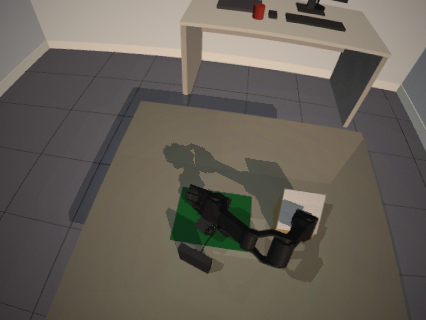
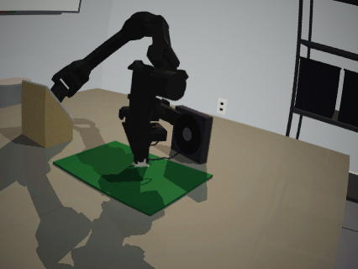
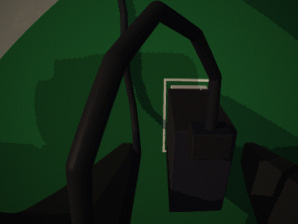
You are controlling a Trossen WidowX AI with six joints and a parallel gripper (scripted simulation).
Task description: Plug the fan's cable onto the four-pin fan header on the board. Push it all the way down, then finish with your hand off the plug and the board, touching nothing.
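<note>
Now: the black plug 10 mm to the left of my gripper tip and 10 mm above it. Also, from my gripper tip: black fan (20 mm ahead, 150 mm to the left, 40 mm above); green board (10 mm ahead, 40 mm to the right, 40 mm below).
</note>
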